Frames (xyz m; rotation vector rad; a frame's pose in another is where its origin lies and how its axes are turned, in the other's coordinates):
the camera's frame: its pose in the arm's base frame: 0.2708 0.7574 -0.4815 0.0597 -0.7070 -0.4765
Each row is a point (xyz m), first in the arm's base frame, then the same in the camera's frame.
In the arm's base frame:
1: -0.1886 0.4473 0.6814
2: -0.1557 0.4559 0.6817
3: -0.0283 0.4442 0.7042
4: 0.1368 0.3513 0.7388
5: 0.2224 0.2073 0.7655
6: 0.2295 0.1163 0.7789
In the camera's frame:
1: 0.5443 -0.2150 1.1476
2: 0.5624 -0.1941 1.1278
3: 0.6651 -0.1488 1.0625
4: 0.8358 -0.1581 0.9739
5: 0.9719 -0.2466 0.9244
6: 1.0248 -0.3220 0.9205

